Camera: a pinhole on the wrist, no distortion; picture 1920 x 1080 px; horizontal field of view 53.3 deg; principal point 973.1 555.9 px. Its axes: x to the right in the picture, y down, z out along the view. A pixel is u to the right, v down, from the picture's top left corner.
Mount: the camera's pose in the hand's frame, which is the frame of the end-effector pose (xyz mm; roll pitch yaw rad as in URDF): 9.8 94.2 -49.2 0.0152 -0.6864 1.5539
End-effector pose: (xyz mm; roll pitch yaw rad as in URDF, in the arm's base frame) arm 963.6 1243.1 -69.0 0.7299 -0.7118 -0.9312
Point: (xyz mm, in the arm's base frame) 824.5 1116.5 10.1
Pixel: 824.7 194.1
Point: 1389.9 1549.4 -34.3
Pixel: behind the camera
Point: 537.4 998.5 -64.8
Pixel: 722.6 728.0
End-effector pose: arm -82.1 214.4 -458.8 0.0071 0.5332 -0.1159
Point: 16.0 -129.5 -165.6
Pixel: 663.2 700.2
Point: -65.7 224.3 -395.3
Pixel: 1067.9 967.9
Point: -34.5 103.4 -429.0
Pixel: 183.1 307.5
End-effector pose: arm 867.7 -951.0 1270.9 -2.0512 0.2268 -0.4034
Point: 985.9 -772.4 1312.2
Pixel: 691.6 447.9
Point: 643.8 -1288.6 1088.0
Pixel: behind the camera
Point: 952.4 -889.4 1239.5
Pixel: 925.7 43.0
